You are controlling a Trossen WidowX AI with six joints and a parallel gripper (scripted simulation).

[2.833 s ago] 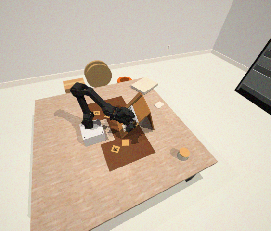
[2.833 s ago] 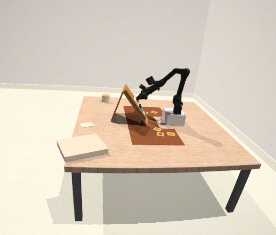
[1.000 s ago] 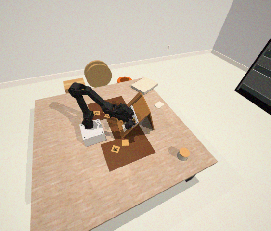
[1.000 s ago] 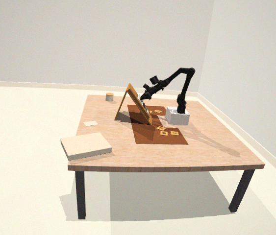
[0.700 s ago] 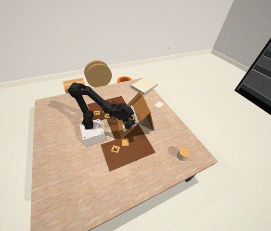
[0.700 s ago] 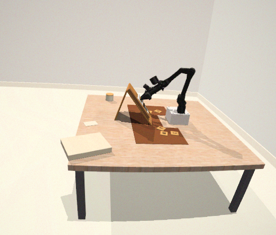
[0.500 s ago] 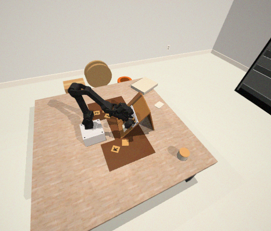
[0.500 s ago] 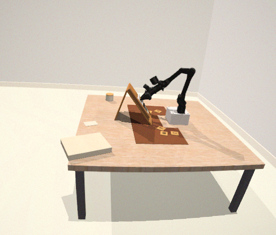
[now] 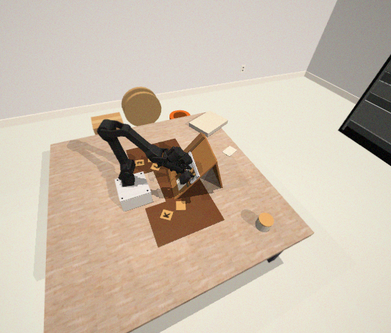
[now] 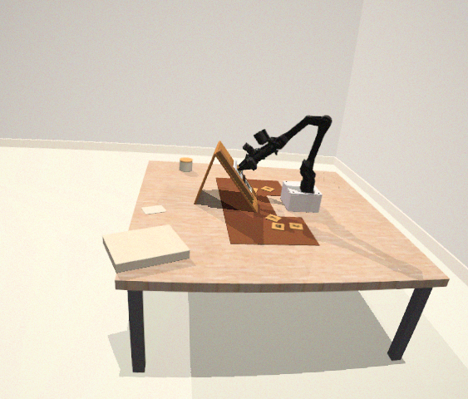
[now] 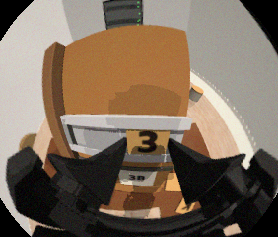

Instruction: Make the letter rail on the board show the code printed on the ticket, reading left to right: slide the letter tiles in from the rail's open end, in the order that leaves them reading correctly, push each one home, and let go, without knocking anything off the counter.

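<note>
The pale ticket is 8 cm below my gripper tip, 6 cm behind it and 1 cm to the left of it. Also, from my gripper tip: dark mat (16 cm below, 16 cm behind, 8 cm to the left); blank-faced tile (15 cm below, 11 cm to the right, 9 cm behind); tile marked 3 (right at my gripper tip).
</note>
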